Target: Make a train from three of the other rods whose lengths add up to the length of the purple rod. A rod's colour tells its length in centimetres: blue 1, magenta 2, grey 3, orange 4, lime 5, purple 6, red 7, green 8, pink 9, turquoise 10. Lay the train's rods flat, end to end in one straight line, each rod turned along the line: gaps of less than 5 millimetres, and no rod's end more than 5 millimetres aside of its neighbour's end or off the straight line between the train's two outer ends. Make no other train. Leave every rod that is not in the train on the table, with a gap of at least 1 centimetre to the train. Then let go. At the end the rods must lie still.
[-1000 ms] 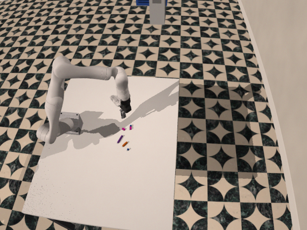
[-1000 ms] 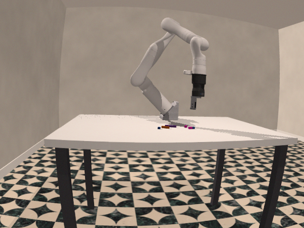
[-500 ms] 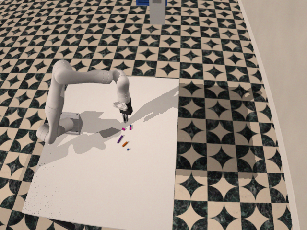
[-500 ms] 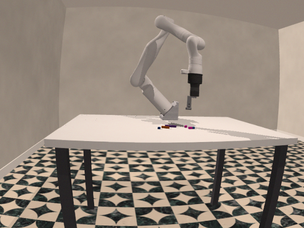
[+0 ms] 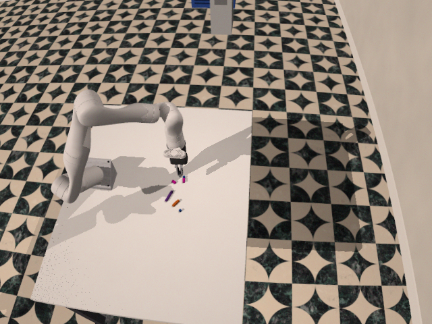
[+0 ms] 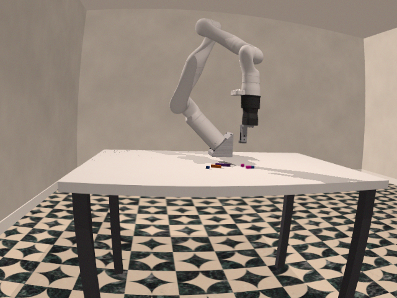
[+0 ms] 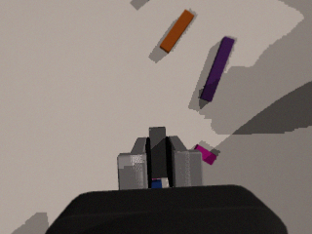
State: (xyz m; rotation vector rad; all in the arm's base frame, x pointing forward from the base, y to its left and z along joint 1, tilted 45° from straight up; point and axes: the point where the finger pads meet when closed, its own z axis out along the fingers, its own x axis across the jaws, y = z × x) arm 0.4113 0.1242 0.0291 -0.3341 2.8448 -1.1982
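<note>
The grey rod is 20 mm below my hand. From my hand the other things lie so: purple rod: 120 mm below, 70 mm to the right, 50 mm behind; orange rod: 120 mm below, 100 mm to the right.
</note>
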